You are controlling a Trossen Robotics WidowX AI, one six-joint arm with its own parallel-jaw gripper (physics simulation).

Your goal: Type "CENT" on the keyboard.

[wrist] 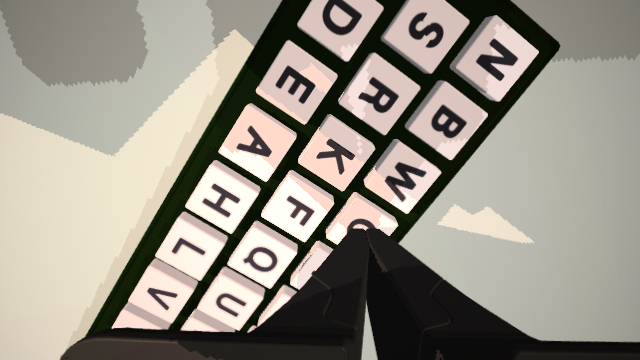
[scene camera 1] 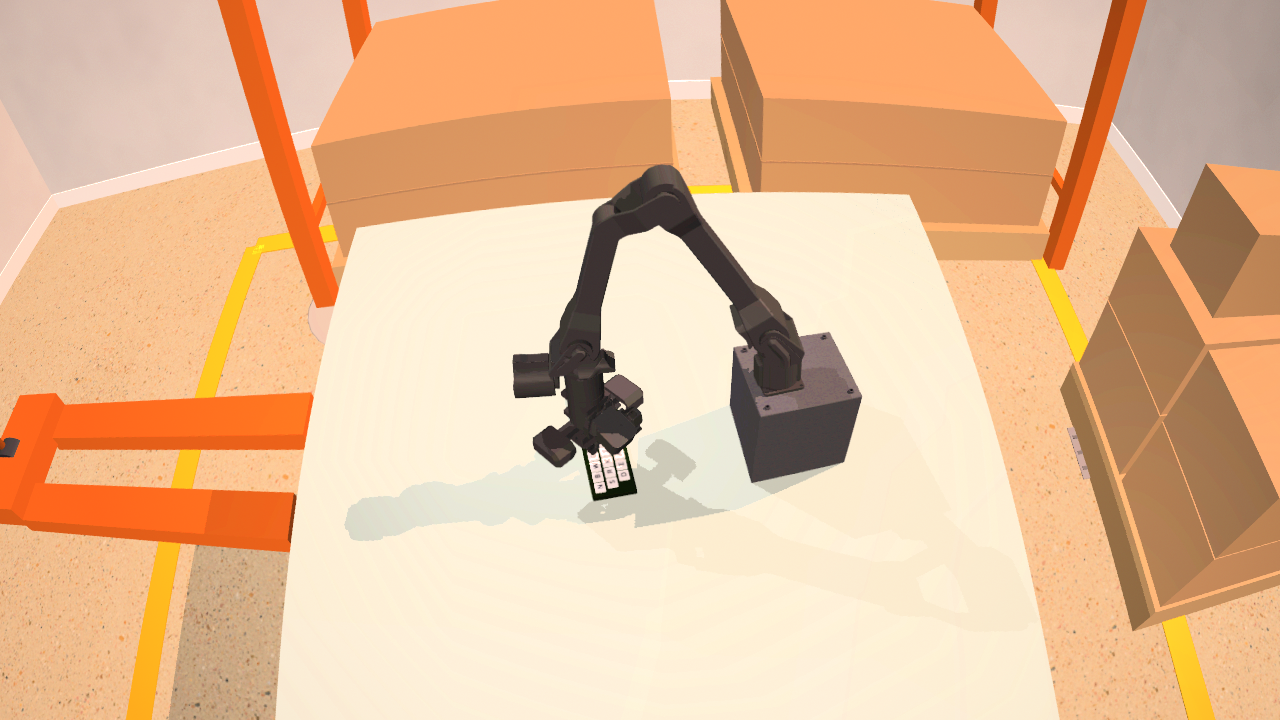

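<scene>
A dark green keyboard with pale letter keys in three rows lies on the table. My gripper is shut and empty. In the wrist view its tips overlap a key whose letter is partly hidden, perhaps C, G, O or Q; whether they touch it I cannot tell. The E key is at the upper left, the N key at the upper right end. The W key is beside the partly hidden key. The T key does not show; several keys are hidden behind the fingers.
The arm's dark base box stands on the pale table, right of the keyboard. Stacks of large boxes stand behind the table, with more boxes at the right. Orange forks reach the table's left edge.
</scene>
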